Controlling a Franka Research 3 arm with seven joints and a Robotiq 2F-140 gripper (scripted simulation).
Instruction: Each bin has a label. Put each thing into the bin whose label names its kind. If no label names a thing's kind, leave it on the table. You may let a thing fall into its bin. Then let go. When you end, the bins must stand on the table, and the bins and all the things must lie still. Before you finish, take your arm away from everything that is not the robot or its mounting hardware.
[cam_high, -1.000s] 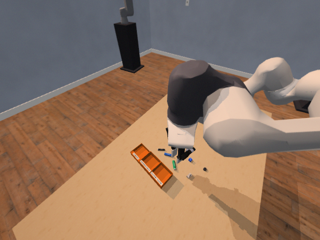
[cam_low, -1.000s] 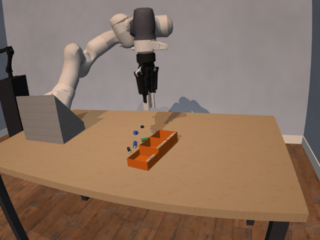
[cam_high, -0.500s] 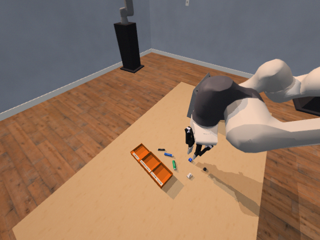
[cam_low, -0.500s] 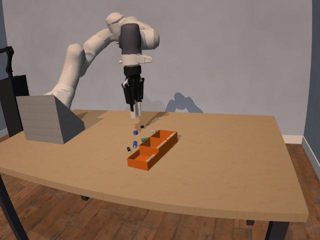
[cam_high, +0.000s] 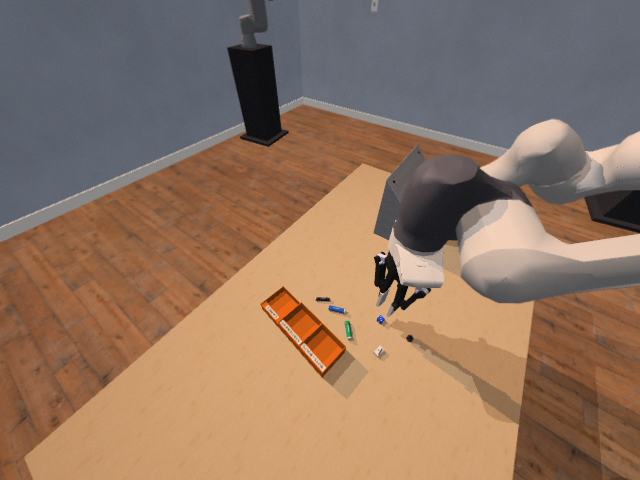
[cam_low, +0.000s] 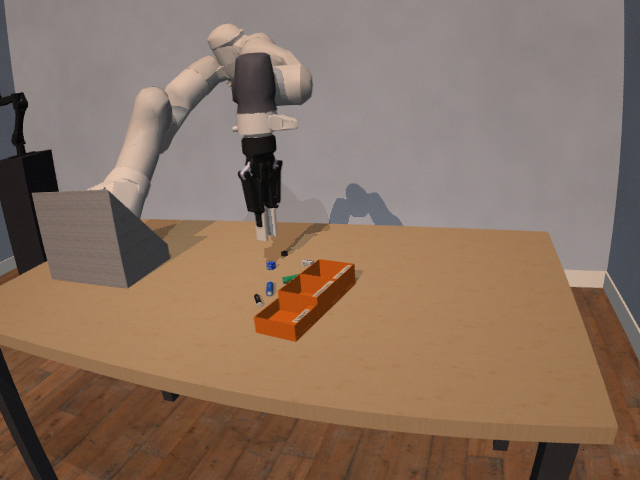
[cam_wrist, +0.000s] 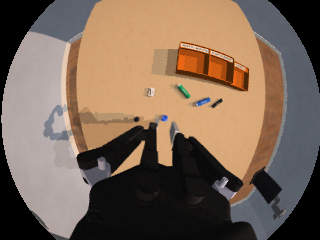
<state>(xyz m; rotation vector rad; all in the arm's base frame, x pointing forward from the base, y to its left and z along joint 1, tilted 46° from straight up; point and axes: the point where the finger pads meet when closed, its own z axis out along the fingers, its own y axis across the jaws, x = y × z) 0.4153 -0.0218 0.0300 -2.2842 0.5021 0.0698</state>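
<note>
My gripper is now 100 mm above the blue cube. Also, from my hand: black piece (110 mm below, 90 mm to the left, 10 mm ahead); then white piece (100 mm below, 80 mm ahead, 30 mm to the left); then green battery (100 mm below, 70 mm to the right, 70 mm ahead).
</note>
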